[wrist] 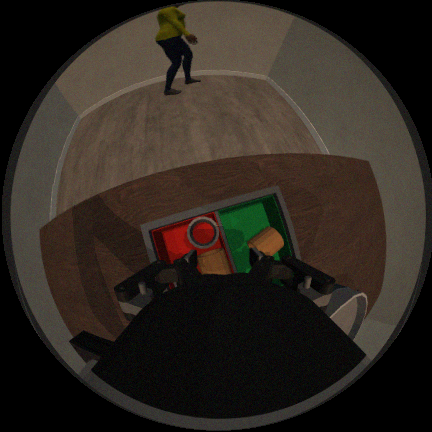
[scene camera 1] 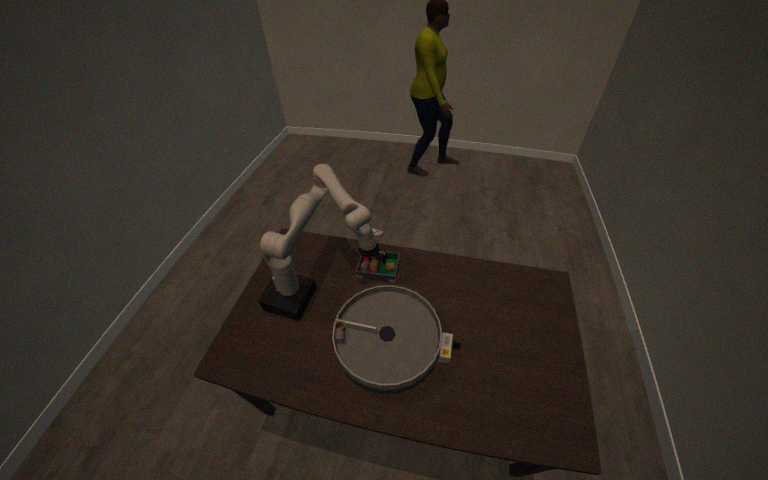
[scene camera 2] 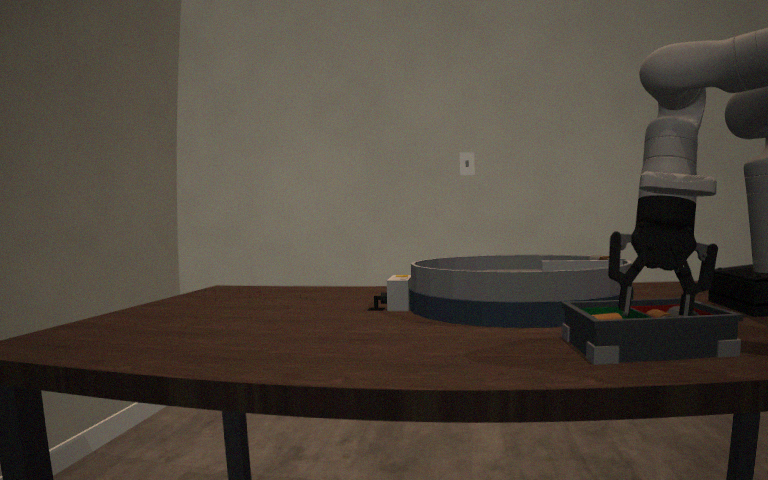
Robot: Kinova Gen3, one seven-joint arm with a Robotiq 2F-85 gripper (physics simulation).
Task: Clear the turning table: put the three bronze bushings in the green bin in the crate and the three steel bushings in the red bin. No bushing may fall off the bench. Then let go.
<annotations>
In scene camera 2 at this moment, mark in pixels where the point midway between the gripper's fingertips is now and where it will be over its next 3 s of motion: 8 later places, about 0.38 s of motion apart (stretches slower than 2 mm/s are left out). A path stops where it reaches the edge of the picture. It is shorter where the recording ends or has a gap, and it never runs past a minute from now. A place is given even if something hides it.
My gripper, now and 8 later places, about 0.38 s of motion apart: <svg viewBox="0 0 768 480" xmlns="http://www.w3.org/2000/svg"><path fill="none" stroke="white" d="M653 320L658 322L660 284L667 254L667 251L661 247L659 259L657 279L657 293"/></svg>
</annotations>
